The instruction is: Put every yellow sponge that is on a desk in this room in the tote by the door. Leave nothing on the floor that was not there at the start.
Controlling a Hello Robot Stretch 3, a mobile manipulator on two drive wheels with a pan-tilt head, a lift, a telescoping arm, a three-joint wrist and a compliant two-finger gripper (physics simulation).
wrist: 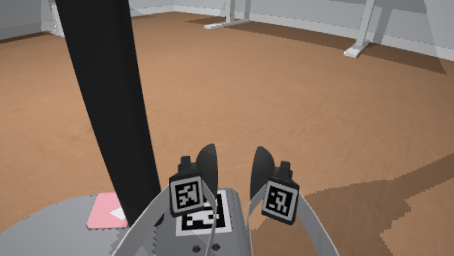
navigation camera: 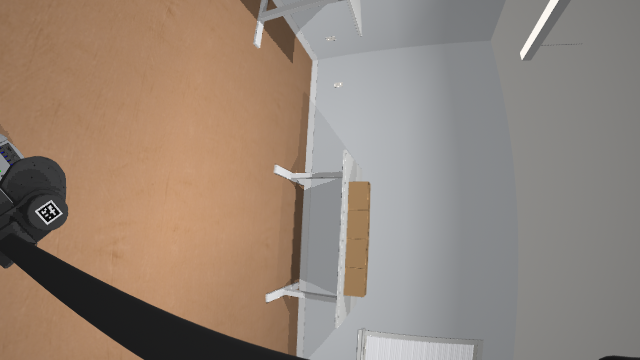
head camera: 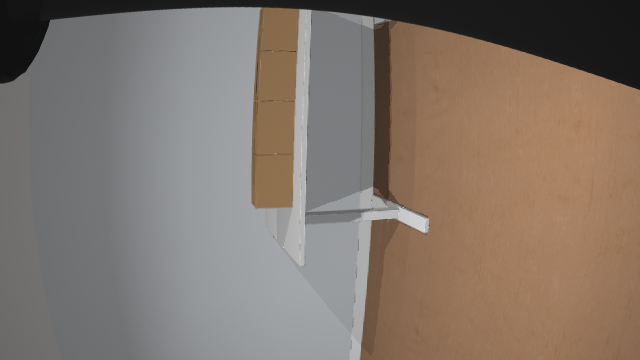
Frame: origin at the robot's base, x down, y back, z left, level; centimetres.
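Where they show: gripper, fingertip midpoint: (wrist: pixel 235 163).
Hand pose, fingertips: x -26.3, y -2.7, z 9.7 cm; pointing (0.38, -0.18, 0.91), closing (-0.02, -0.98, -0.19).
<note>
After its pixels a point has its place.
My gripper (wrist: pixel 235 163) @[x -26.3, y -2.7, z 9.7 cm] is in the lower middle of the wrist view, its two dark fingertips apart with bare space between them; it is open and empty. A white desk (head camera: pixel 295 235) @[x -72.1, y 190.1, z 108.4 cm] (navigation camera: pixel 342 311) @[x -72.0, y 102.3, z 201.9 cm] stands against the grey wall; the head and navigation views show it turned sideways. A row of several brown boxes (head camera: pixel 272 127) @[x -82.6, y 157.9, z 147.3 cm] (navigation camera: pixel 357 225) @[x -81.4, y 157.1, z 147.9 cm] stands along this desk and hides part of its top. No yellow sponge, tote or door shows in these views.
Part of a second white desk (navigation camera: pixel 355 17) @[x -94.7, y 211.7, z -11.1 cm] shows at the top of the navigation view. A window with blinds (navigation camera: pixel 420 350) @[x -145.7, y 108.0, z 292.1 cm] is at its bottom edge. Desk legs (wrist: pixel 367 25) @[x -18.1, y -123.7, z 153.6 cm] stand along the wall in the wrist view. The robot's dark mast (wrist: pixel 107 90) @[x -32.0, y 6.4, z 11.6 cm] crosses its left side, above the grey base (wrist: pixel 45 230) @[x -16.0, y 17.9, z 11.4 cm].
</note>
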